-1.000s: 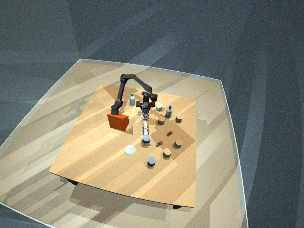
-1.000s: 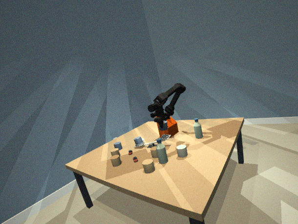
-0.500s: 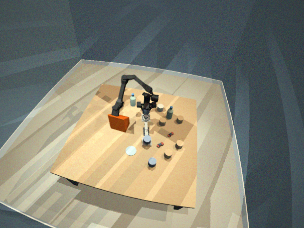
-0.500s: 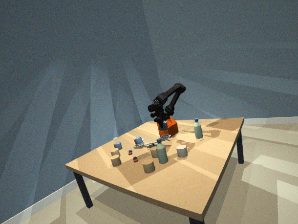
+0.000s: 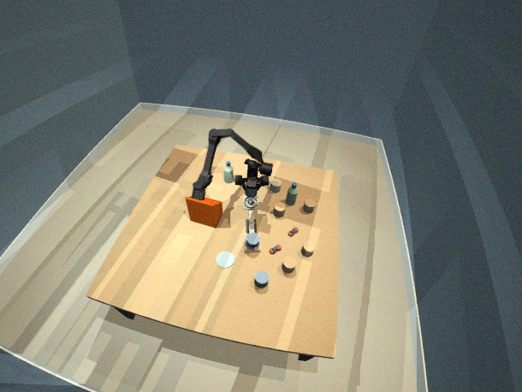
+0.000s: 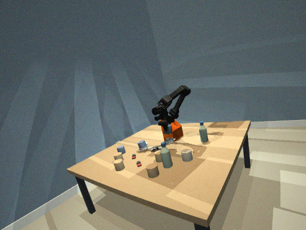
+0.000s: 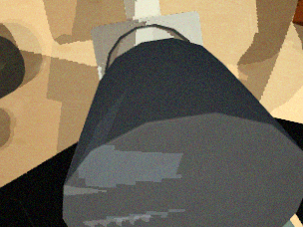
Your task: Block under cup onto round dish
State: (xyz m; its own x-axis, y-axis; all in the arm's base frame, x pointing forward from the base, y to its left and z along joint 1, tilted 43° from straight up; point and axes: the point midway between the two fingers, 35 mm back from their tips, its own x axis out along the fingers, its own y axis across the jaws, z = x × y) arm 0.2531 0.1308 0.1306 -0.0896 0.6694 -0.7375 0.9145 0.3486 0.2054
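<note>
The grey block is 1 cm ahead of my gripper tip, 1 cm to the right of it and 8 cm below it. Also, from my gripper tip: pale cylinder (8 cm ahead, 22 cm to the left, 13 cm below); pale beam (6 cm ahead, 12 cm to the right, 13 cm below); pale round dish (1 cm ahead, 38 cm to the right, 17 cm below).
</note>
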